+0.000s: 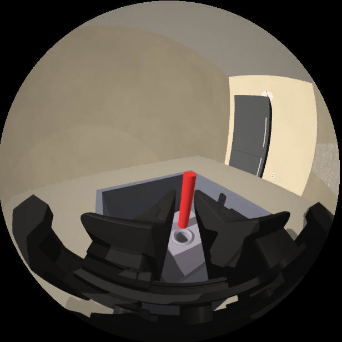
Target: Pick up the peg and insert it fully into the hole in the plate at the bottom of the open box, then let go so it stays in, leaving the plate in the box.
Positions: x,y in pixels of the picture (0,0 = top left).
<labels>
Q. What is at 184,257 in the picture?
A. A pale plate.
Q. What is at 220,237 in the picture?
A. My gripper.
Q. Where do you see a grey box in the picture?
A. At 127,201
</labels>
